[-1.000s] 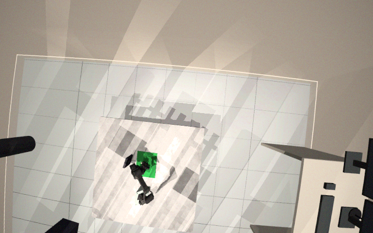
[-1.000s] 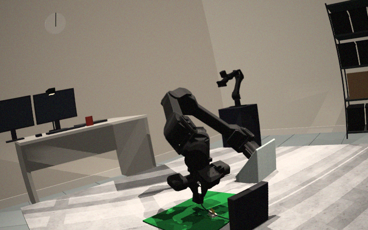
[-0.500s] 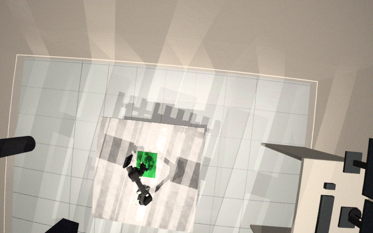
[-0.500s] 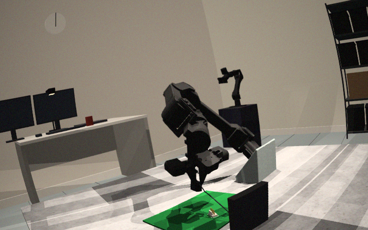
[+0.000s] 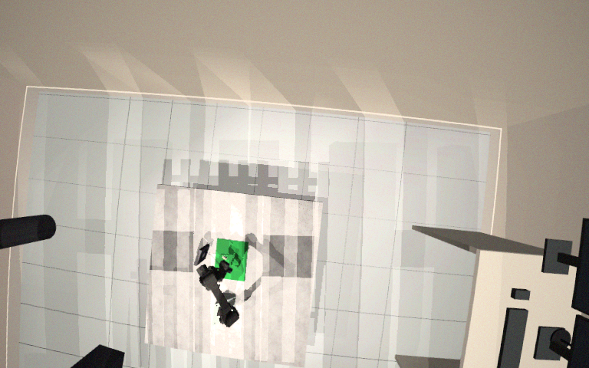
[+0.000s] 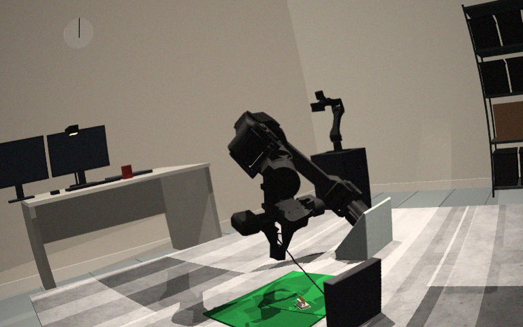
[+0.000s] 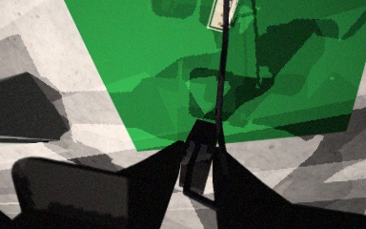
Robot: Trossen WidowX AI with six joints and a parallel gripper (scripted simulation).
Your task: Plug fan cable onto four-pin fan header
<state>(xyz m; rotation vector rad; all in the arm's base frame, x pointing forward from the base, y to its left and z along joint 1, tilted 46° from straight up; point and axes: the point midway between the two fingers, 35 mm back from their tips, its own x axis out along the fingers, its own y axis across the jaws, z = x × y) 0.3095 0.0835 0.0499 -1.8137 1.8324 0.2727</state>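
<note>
Right now the green board is 2 cm ahead of my gripper tip, 3 cm to the left of it and 13 cm below it. Also, from my gripper tip: four-pin fan header: 2 cm ahead, 8 cm to the left, 12 cm below; then fan: 3 cm ahead, 22 cm to the left, 6 cm below; then fan plug: 1 cm to the right, 1 cm below.
</note>
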